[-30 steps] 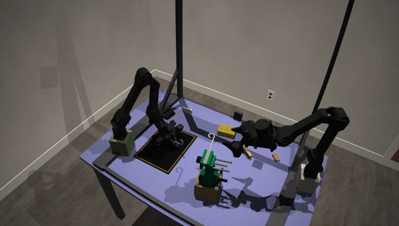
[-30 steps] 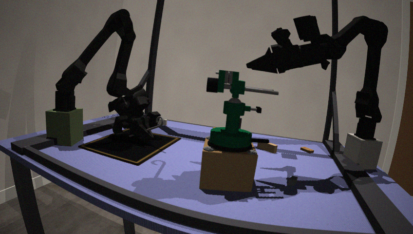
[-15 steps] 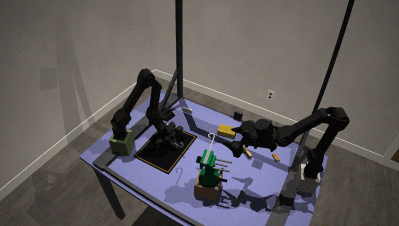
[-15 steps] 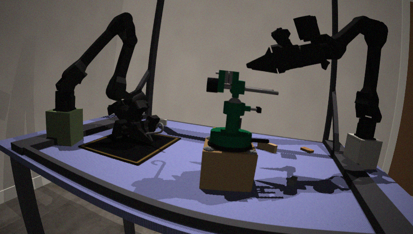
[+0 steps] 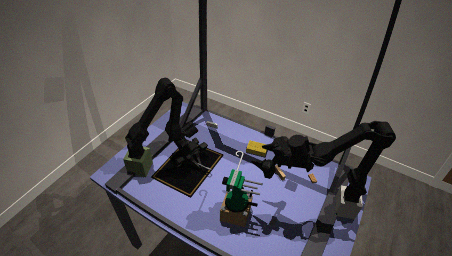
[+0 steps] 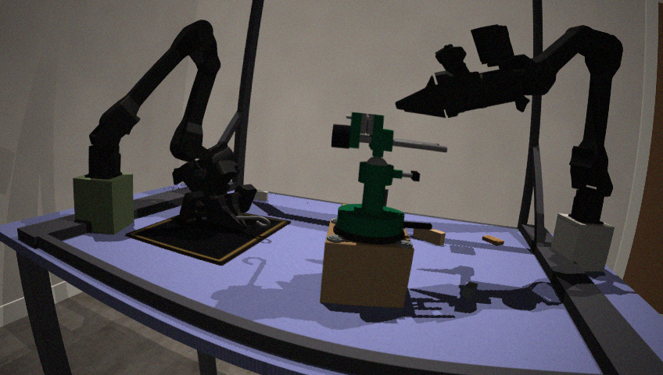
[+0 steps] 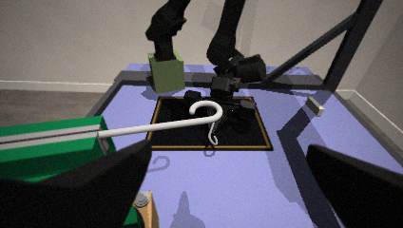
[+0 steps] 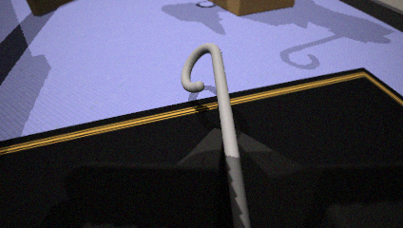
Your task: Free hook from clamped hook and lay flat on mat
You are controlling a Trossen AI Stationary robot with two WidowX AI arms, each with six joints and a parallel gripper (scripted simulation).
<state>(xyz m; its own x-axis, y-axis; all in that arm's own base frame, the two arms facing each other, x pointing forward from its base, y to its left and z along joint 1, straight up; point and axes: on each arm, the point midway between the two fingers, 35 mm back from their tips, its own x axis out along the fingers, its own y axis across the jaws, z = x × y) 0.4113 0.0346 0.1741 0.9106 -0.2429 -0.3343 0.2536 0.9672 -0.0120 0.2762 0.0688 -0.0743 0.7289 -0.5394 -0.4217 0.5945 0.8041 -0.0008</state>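
Now: right hand 10 mm short of the black mat, 40 mm to the left of it and 30 mm above it. The rest, counted from my right hand: pale block 310 mm behind, 10 mm to the right, 20 mm below.
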